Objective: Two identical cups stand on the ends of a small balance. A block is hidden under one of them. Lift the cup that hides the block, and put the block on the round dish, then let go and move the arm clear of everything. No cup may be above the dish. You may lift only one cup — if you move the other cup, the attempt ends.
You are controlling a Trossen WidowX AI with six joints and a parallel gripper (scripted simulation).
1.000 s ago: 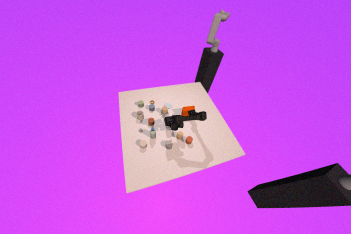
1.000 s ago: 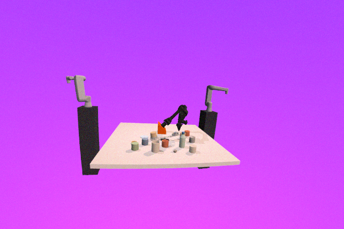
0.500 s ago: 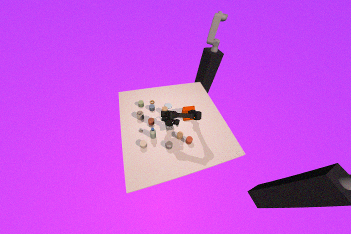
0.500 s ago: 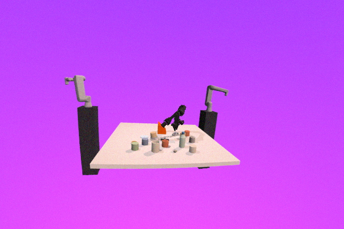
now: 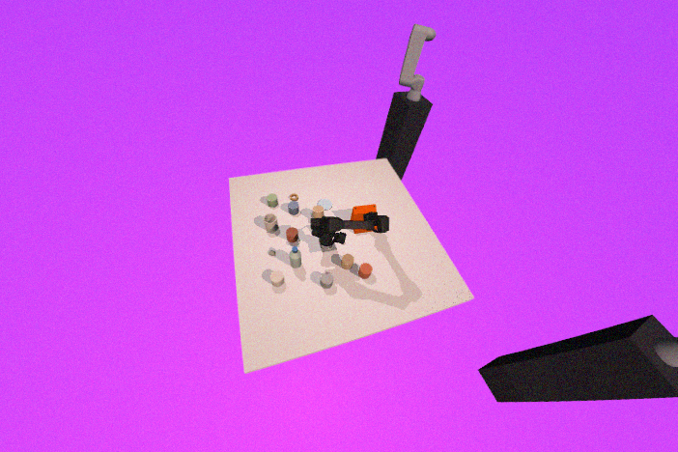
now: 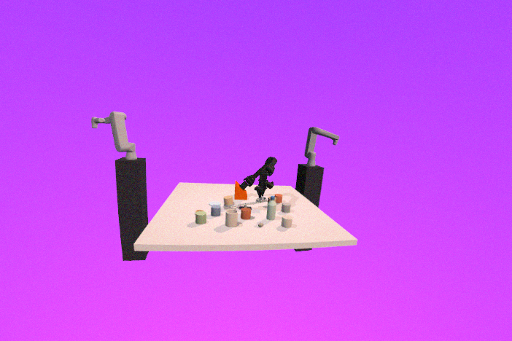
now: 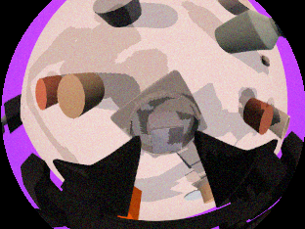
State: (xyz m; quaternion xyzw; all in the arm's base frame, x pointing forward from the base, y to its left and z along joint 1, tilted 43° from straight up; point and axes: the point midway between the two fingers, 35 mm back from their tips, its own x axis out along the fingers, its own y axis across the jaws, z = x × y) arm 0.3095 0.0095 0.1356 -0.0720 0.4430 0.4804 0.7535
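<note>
Now: the pale round dish 360 mm to the right of my gripper tip, 120 mm behind it and 100 mm below it. Also, from my gripper tip: tan cup (140 mm to the left, 80 mm behind, 60 mm below); then grey balance (120 mm to the right, 60 mm below, 10 mm behind); then green bottle (200 mm ahead, 20 mm to the left, 10 mm above).
</note>
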